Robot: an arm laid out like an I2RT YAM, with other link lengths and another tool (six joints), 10 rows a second.
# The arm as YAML. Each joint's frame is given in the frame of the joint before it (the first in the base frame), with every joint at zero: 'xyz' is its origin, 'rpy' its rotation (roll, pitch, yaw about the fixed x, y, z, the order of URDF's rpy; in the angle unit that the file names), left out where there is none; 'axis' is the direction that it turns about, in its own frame. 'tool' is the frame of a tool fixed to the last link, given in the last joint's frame.
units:
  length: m
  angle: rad
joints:
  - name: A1
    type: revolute
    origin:
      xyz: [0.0, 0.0, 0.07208]
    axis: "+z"
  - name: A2
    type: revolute
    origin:
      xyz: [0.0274, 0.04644, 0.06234]
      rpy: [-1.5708, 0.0, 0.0]
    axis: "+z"
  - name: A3
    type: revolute
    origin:
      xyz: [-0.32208, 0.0, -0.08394]
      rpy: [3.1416, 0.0, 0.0]
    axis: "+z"
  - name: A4
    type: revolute
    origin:
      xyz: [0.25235, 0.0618, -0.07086]
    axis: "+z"
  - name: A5
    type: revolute
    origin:
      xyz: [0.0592, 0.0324, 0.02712]
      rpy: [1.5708, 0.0, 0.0]
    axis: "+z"
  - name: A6
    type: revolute
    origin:
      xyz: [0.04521, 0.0, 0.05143]
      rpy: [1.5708, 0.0, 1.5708]
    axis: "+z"
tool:
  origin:
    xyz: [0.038, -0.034, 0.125]
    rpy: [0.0, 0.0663, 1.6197]
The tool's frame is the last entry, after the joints.
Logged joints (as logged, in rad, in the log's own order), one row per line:
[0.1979, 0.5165, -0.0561, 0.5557, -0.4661, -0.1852]
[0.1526, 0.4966, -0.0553, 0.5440, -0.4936, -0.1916]
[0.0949, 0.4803, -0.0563, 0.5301, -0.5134, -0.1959]
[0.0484, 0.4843, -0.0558, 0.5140, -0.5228, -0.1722]
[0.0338, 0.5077, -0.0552, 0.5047, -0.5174, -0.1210]
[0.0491, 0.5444, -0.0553, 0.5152, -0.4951, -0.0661]
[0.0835, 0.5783, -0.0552, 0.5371, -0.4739, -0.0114]
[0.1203, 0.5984, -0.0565, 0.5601, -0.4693, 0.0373]
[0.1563, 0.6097, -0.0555, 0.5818, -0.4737, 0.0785]
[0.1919, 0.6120, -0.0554, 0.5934, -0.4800, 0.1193]
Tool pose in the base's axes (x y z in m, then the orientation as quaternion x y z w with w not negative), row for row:
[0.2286, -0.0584, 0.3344, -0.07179, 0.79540, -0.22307, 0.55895]
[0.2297, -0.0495, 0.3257, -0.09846, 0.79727, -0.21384, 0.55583]
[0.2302, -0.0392, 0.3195, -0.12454, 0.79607, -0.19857, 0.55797]
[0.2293, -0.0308, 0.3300, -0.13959, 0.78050, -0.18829, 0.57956]
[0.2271, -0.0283, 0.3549, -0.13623, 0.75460, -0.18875, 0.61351]
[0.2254, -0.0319, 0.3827, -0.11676, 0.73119, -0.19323, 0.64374]
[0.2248, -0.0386, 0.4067, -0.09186, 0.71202, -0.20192, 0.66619]
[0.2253, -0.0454, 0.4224, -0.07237, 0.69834, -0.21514, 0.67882]
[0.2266, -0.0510, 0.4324, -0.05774, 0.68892, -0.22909, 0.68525]
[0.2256, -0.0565, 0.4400, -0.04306, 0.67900, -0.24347, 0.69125]
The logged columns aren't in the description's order. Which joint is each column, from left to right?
Columns, left to right: A5, A3, A1, A2, A6, A4.
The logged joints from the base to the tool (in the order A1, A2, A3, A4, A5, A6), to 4 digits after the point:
[-0.0561, 0.5557, 0.5165, -0.1852, 0.1979, -0.4661]
[-0.0553, 0.5440, 0.4966, -0.1916, 0.1526, -0.4936]
[-0.0563, 0.5301, 0.4803, -0.1959, 0.0949, -0.5134]
[-0.0558, 0.5140, 0.4843, -0.1722, 0.0484, -0.5228]
[-0.0552, 0.5047, 0.5077, -0.1210, 0.0338, -0.5174]
[-0.0553, 0.5152, 0.5444, -0.0661, 0.0491, -0.4951]
[-0.0552, 0.5371, 0.5783, -0.0114, 0.0835, -0.4739]
[-0.0565, 0.5601, 0.5984, 0.0373, 0.1203, -0.4693]
[-0.0555, 0.5818, 0.6097, 0.0785, 0.1563, -0.4737]
[-0.0554, 0.5934, 0.6120, 0.1193, 0.1919, -0.4800]

